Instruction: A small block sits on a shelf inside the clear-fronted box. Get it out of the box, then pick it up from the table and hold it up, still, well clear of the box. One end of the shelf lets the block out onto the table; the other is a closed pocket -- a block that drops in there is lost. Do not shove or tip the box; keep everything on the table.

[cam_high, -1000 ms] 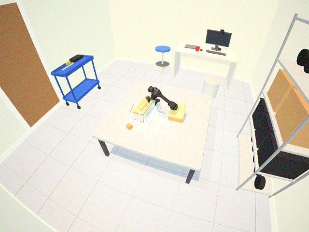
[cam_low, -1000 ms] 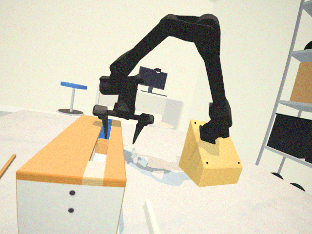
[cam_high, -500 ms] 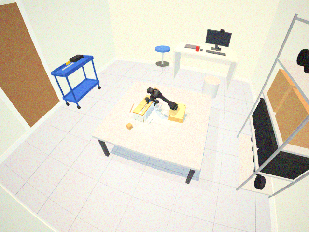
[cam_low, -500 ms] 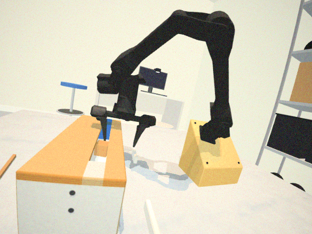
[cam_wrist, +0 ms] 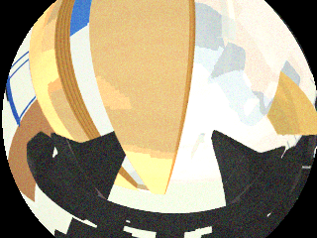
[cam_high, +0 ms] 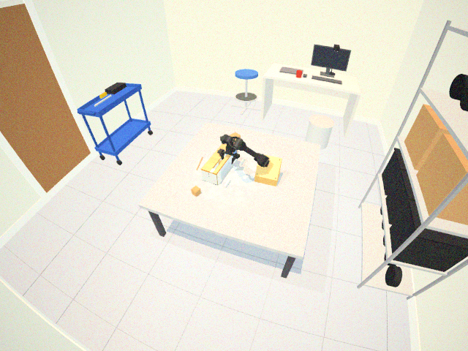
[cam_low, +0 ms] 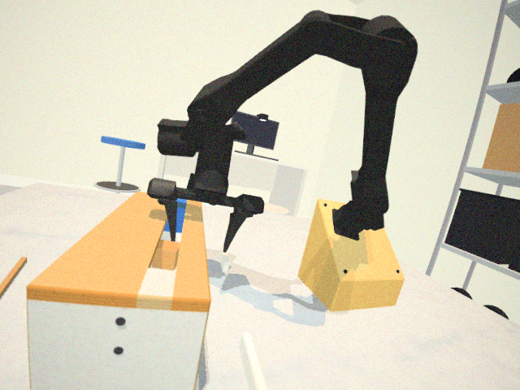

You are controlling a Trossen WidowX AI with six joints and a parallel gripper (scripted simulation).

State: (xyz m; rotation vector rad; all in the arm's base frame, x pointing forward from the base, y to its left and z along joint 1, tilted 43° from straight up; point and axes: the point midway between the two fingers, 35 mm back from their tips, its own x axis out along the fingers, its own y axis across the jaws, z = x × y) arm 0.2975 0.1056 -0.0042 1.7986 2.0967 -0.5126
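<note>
Now: the small block 50 mm ahead of my gripper tip and 20 mm to the left of it. Round my gripper tip: box 30 mm below, 30 mm ahead, 10 mm to the left; thin stick 270 mm ahead, 90 mm below, 40 mm to the left.
</note>
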